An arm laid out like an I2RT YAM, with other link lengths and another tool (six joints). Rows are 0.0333 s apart.
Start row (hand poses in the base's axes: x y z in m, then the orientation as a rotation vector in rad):
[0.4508, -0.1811, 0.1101, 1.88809, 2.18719, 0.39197]
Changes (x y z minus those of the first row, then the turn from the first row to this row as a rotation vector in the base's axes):
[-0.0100, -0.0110, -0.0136, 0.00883, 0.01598, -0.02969]
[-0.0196, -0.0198, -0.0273, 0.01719, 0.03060, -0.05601]
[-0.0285, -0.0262, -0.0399, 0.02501, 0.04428, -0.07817]
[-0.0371, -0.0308, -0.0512, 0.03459, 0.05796, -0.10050]
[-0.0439, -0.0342, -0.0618, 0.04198, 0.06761, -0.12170]
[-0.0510, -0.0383, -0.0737, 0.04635, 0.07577, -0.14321]
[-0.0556, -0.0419, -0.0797, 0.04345, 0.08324, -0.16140]
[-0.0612, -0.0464, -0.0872, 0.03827, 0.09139, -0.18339]
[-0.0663, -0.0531, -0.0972, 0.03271, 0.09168, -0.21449]
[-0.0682, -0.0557, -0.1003, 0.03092, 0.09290, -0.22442]
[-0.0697, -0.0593, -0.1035, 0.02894, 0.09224, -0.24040]
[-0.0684, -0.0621, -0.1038, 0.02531, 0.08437, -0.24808]
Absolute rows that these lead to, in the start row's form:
[0.4408, -0.1921, 0.0965, 1.93247, 2.16828, 0.38308]
[0.4312, -0.2009, 0.0828, 1.97222, 2.15127, 0.37529]
[0.4223, -0.2073, 0.0702, 2.00684, 2.13747, 0.36832]
[0.4137, -0.2119, 0.0589, 2.04249, 2.12334, 0.36328]
[0.4069, -0.2153, 0.0483, 2.07324, 2.10717, 0.35935]
[0.3998, -0.2194, 0.0364, 2.10159, 2.08887, 0.35306]
[0.3952, -0.2230, 0.0304, 2.12216, 2.07233, 0.33942]
[0.3896, -0.2275, 0.0229, 2.14528, 2.05126, 0.32171]
[0.3845, -0.2342, 0.0129, 2.17139, 2.01497, 0.30878]
[0.3826, -0.2368, 0.0098, 2.18031, 2.00394, 0.30362]
[0.3811, -0.2404, 0.0066, 2.19338, 1.98480, 0.29872]
[0.3824, -0.2432, 0.0063, 2.19326, 1.97096, 0.30003]

